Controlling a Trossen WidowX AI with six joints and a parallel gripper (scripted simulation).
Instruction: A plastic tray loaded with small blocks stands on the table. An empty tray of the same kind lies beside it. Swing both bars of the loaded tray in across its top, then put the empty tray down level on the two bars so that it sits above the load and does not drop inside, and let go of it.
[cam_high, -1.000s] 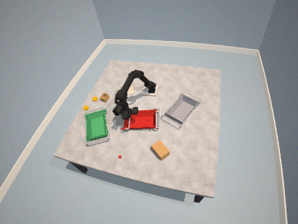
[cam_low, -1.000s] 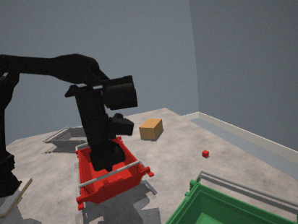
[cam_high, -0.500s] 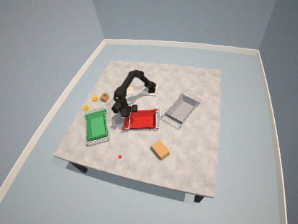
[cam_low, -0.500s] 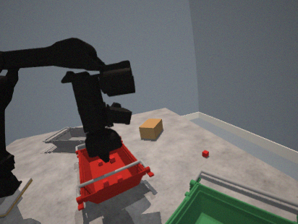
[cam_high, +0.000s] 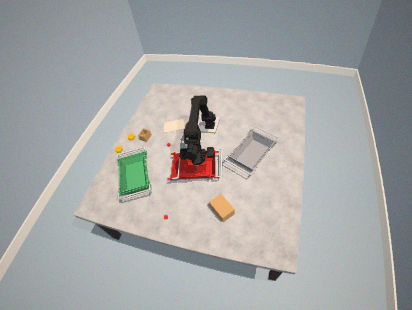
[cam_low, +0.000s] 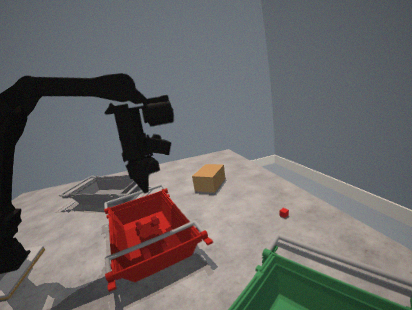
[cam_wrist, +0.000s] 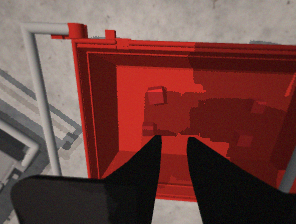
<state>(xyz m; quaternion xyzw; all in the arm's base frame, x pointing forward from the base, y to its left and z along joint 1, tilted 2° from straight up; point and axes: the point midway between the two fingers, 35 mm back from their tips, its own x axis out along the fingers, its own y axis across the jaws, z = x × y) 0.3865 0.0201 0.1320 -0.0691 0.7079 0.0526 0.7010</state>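
My gripper tip is 17 cm past the grey tray, 29 cm to the right of it and 7 cm above it. From my gripper tip the other things lie so: cream card (37 cm behind, 28 cm to the right, 11 cm below).
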